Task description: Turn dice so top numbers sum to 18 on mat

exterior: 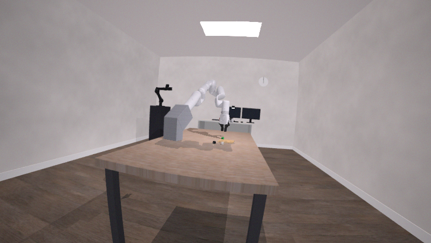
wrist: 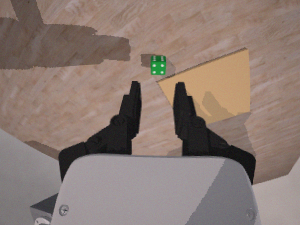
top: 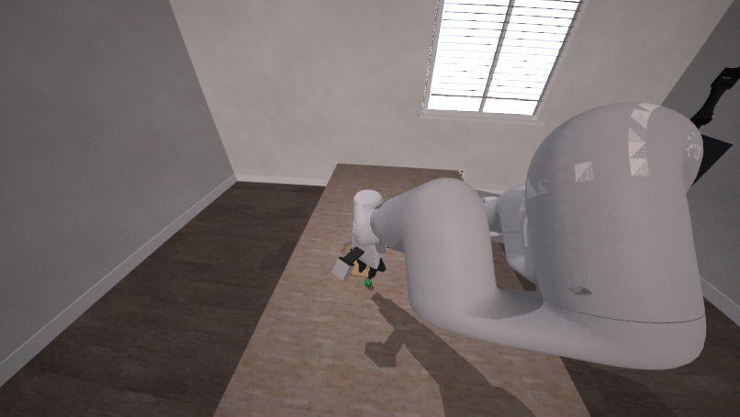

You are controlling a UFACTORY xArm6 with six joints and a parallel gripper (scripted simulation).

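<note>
Right now my hand is 1 cm to the left of the green die and 9 cm above it. Also, from my hand: black die 1 cm ahead, 27 cm to the right, 9 cm below; then mat 6 cm ahead, 10 cm to the right, 10 cm below; then white die 8 cm ahead, 25 cm to the right, 9 cm below.
</note>
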